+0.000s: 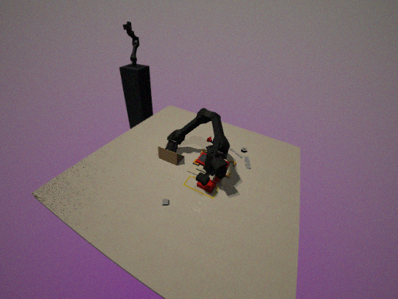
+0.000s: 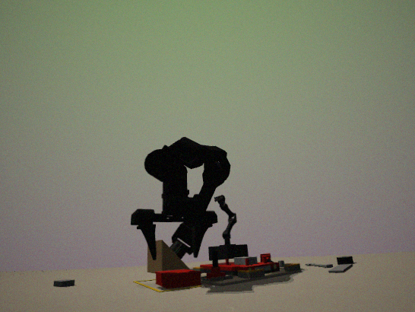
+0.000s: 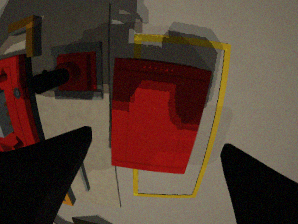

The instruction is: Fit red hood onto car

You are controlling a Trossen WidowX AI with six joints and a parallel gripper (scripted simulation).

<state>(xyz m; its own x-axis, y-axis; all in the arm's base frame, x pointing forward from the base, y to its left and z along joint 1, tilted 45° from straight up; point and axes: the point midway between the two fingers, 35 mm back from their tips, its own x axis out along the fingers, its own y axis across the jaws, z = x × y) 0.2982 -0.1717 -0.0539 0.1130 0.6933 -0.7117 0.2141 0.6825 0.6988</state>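
My gripper tip is 3 cm above the red hood. Also, from my gripper tip: grey engine block 3 cm ahead, 19 cm to the left, 3 cm below.
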